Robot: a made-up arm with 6 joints.
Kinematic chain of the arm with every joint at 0, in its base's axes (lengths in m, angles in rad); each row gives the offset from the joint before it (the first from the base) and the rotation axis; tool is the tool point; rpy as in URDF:
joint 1: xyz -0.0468 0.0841 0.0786 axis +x
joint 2: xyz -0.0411 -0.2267 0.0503 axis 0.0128 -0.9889 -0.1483
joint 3: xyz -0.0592 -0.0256 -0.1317 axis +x
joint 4: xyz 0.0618 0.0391 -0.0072 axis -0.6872 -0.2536 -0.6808
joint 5: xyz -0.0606 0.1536 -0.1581 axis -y
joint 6: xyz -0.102 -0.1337 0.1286 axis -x
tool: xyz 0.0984 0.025 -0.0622 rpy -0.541 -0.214 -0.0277
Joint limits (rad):
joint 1: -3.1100..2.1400
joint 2: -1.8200..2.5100
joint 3: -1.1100..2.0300
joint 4: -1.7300..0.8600
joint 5: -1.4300..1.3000
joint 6: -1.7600..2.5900
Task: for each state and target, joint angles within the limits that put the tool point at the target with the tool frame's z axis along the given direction. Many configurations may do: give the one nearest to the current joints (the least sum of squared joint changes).
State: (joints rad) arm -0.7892 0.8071 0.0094 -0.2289 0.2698 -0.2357
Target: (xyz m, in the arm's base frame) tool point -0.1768 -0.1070 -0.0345 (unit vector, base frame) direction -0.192 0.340 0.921
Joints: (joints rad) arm -0.2540 -0.0218 -0.0407 -0.2682 0.0845 -0.2705
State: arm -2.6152 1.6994 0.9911 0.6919 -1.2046 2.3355
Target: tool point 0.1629 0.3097 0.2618 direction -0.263 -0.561 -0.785
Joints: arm -2.2025 1.6049 0.9607 0.8600 -1.4282 1.7521
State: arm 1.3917 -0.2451 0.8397 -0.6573 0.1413 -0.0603
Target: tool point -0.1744 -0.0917 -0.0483 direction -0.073 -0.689 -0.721
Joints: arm 1.1068 -0.8529 1.6968 -0.2158 0.2346 -0.1544
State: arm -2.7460 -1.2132 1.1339 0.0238 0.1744 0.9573
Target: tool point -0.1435 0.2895 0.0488 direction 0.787 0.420 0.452
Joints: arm -2.7102 -1.7549 1.7513 0.1524 -0.1845 0.3006
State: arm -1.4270 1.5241 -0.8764 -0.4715 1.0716 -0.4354
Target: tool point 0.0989 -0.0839 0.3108 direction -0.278 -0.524 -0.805
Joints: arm -1.6400 1.0573 -0.2320 0.0213 0.9764 0.2472
